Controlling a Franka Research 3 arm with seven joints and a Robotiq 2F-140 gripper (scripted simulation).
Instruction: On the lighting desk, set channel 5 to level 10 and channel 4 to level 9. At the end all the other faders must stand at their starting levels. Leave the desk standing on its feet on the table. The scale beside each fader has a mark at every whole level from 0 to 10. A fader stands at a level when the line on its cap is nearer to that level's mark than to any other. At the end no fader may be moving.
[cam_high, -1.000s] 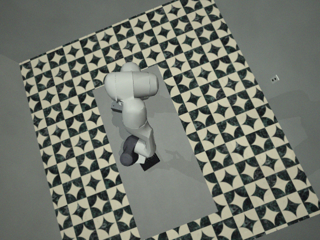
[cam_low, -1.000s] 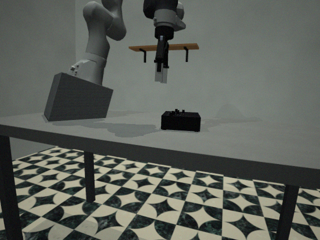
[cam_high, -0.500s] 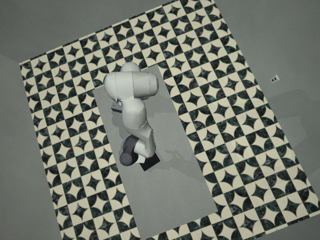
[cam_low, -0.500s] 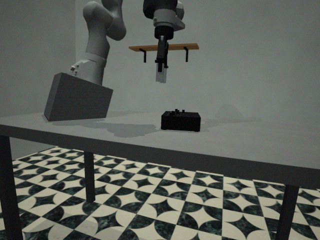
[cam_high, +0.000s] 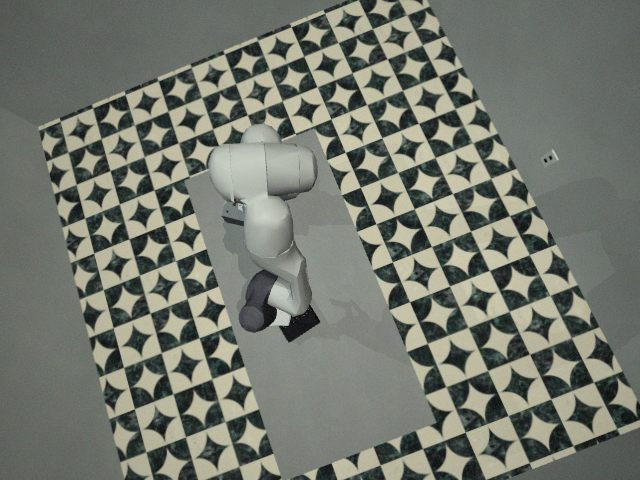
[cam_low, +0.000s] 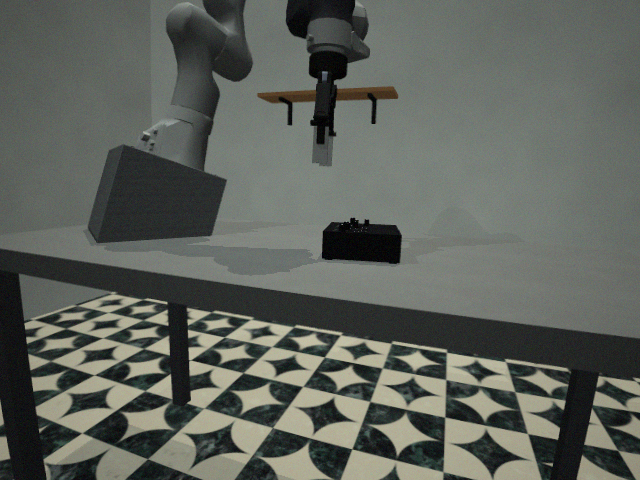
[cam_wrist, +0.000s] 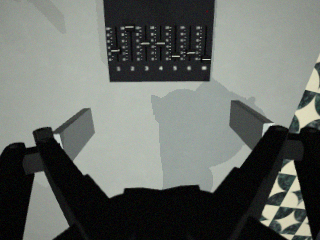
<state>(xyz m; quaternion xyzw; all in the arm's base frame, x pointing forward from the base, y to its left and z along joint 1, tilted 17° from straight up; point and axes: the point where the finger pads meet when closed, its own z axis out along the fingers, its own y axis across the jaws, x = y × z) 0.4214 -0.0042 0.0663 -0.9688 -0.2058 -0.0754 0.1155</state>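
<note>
Right now my hand is 60 mm short of the channel 5 fader cap and 120 mm above it. Round my hand: M fader cap: 70 mm ahead, 40 mm to the right, 120 mm below; channel 4 fader cap: 70 mm ahead, 30 mm to the left, 120 mm below; channel 6 fader cap: 70 mm ahead, 20 mm to the right, 120 mm below.
</note>
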